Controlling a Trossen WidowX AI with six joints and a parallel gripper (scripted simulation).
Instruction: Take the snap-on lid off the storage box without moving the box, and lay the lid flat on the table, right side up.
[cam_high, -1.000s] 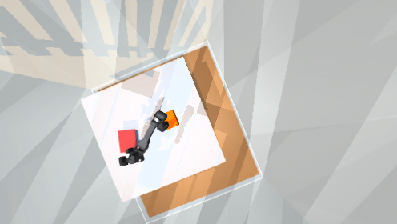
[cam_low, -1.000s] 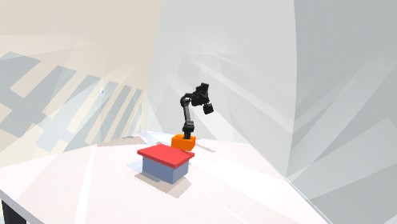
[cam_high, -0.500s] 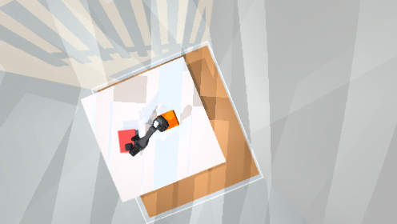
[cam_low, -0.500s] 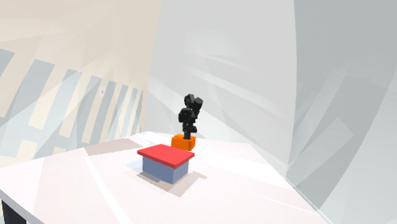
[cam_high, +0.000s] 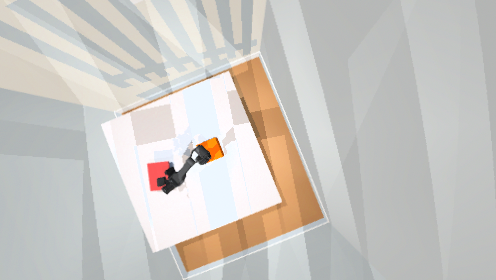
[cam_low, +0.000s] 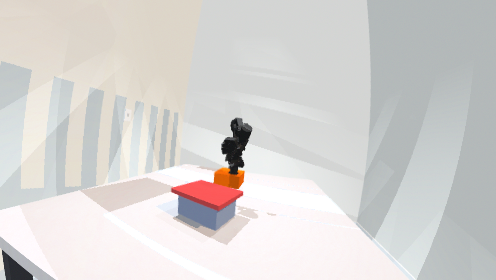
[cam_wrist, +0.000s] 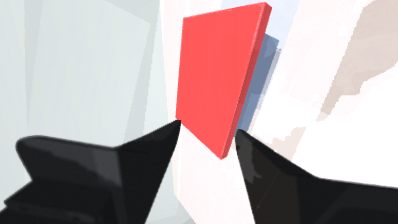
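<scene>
Right now my gripper tip is 120 mm short of the red lid, 100 mm above it and 30 mm to the left of it. From my gripper tip the other things lie so: storage box (150 mm below, 120 mm ahead, 30 mm to the right).
</scene>
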